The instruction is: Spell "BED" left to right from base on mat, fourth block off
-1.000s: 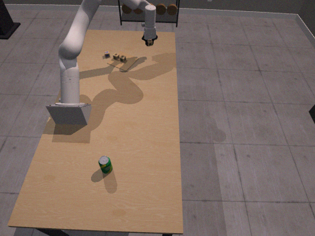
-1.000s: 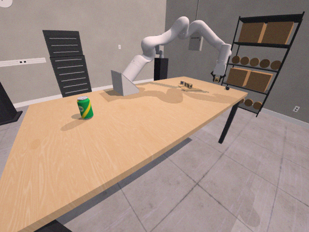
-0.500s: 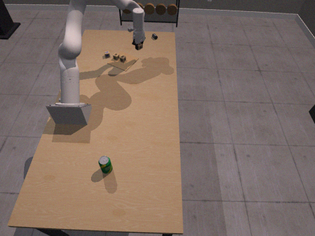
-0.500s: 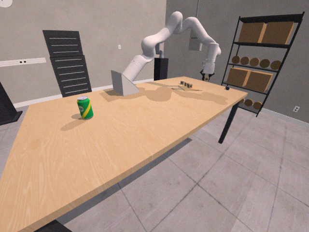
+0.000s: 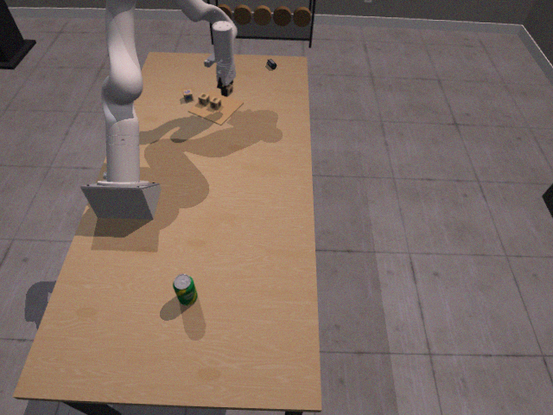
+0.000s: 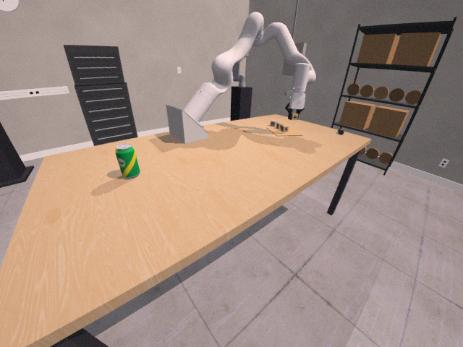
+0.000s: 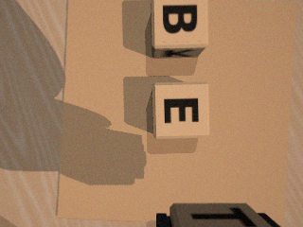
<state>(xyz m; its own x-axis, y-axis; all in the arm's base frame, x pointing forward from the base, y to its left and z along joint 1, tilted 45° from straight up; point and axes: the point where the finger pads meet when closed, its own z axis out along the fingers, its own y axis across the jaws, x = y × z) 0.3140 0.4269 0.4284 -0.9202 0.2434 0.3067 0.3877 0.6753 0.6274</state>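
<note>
Now: hand 70 mm past the tan mat, 20 mm to the right of it and 120 mm above it. The rest, counted from my hand: green can (1000 mm to the right, 60 mm below); wooden letter block (right at my hand); small dark object (180 mm ahead, 410 mm to the left, 110 mm below).
</note>
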